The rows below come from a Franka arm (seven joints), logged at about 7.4 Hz.
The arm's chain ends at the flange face. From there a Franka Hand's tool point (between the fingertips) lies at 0.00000 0.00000 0.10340 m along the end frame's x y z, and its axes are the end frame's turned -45 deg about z.
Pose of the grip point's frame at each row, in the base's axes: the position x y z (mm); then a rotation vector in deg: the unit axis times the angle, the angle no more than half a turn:
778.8 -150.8 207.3 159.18 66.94 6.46
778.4 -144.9 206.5 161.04 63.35 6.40
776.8 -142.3 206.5 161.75 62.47 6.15
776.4 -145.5 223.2 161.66 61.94 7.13
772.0 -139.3 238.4 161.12 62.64 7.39
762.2 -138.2 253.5 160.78 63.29 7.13
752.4 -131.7 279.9 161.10 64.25 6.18
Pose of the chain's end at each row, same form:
766.7 -141.9 309.6 174.69 0.94 10.24
766.8 -136.3 308.9 175.00 -3.13 9.98
765.8 -134.0 309.0 175.24 -4.23 9.55
764.2 -137.2 325.5 175.20 -4.70 10.62
759.3 -130.8 340.7 175.04 -3.83 11.00
749.6 -129.5 355.8 174.92 -3.09 10.81
741.3 -123.6 382.4 175.33 -2.32 9.56

